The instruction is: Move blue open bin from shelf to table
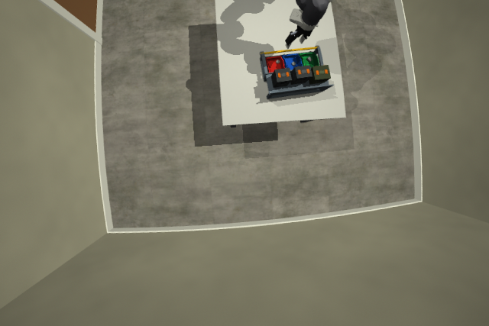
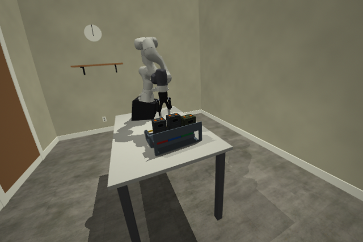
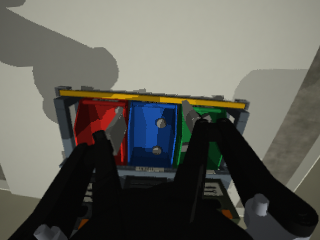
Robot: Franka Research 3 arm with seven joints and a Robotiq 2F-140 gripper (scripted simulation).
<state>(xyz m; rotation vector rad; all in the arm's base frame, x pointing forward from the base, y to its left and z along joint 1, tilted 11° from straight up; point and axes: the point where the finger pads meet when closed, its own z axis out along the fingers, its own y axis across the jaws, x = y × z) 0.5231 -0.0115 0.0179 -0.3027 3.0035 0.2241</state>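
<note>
Now: the yellow bar 110 mm below my hand. The rest, counted from my hand: red bin 130 mm below, 120 mm to the right, 100 mm ahead; then blue open bin 130 mm below, 100 mm ahead, 10 mm to the right; then green bin 130 mm below, 110 mm to the left, 110 mm ahead.
</note>
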